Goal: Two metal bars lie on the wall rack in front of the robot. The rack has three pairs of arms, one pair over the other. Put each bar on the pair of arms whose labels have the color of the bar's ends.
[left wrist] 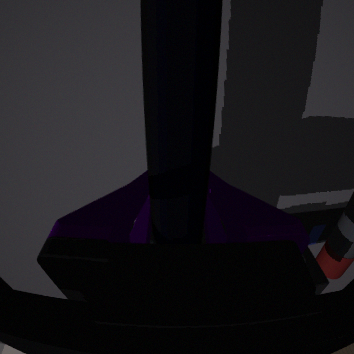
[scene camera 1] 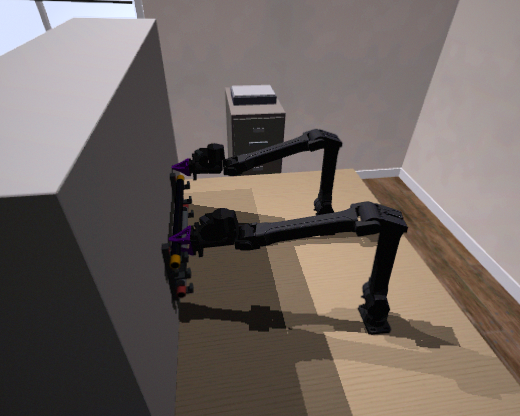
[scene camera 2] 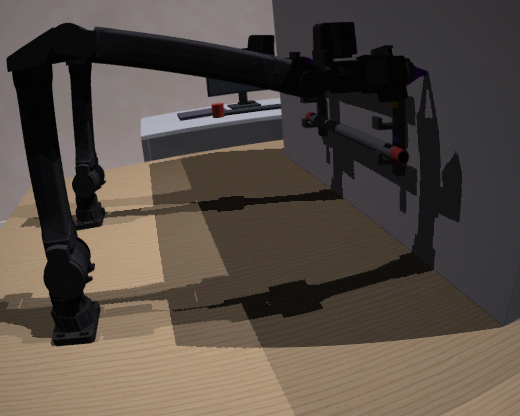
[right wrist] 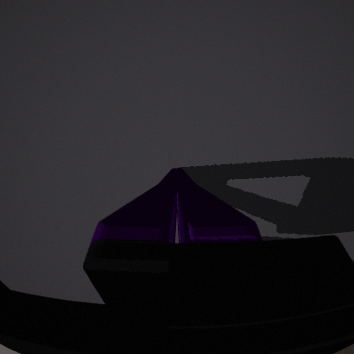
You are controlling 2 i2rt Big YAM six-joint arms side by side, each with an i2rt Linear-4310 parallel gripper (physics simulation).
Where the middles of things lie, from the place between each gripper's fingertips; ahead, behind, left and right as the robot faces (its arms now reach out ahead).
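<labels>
There is the black bar [scene camera 1: 178,209], and measured from my left hand it sits 3 cm behind and 14 cm to the right. My right hand, for its part, is 3 cm above the bar, 2 cm past it and 29 cm to the right of it.
</labels>
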